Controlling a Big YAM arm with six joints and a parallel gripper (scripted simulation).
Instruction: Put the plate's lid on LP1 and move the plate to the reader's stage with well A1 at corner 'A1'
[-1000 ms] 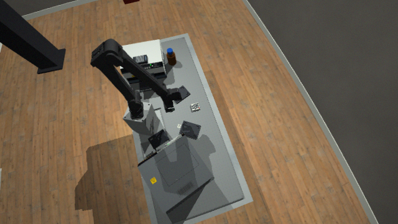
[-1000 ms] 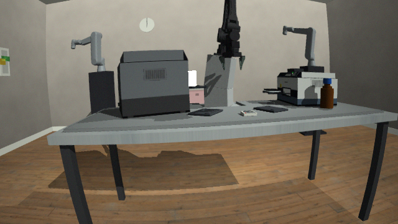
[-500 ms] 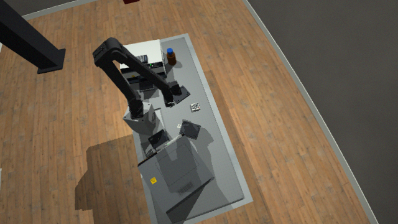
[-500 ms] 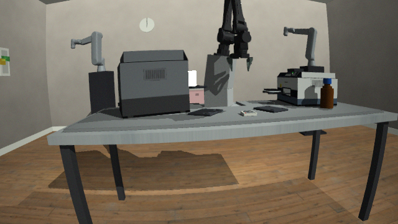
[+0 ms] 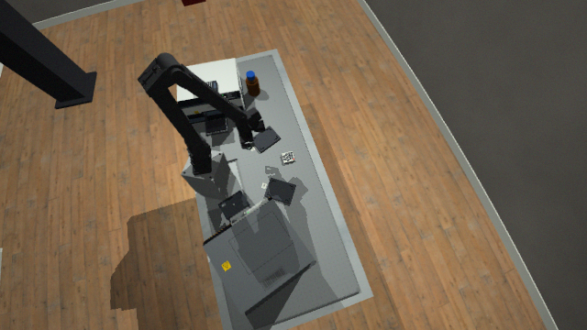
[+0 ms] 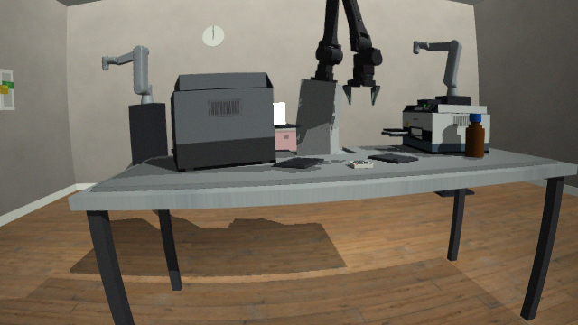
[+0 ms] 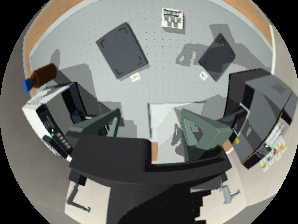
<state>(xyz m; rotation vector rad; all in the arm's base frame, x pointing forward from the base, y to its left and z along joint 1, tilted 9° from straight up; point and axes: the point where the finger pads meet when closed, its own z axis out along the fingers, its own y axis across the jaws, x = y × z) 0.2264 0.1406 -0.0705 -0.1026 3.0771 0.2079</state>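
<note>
My hand is 21 cm to the right of the lidded plate, 20 cm past it and 13 cm above it. From my hand the other things lie so: brown capped bottle (50 cm to the left, 10 cm below, 7 cm ahead).
</note>
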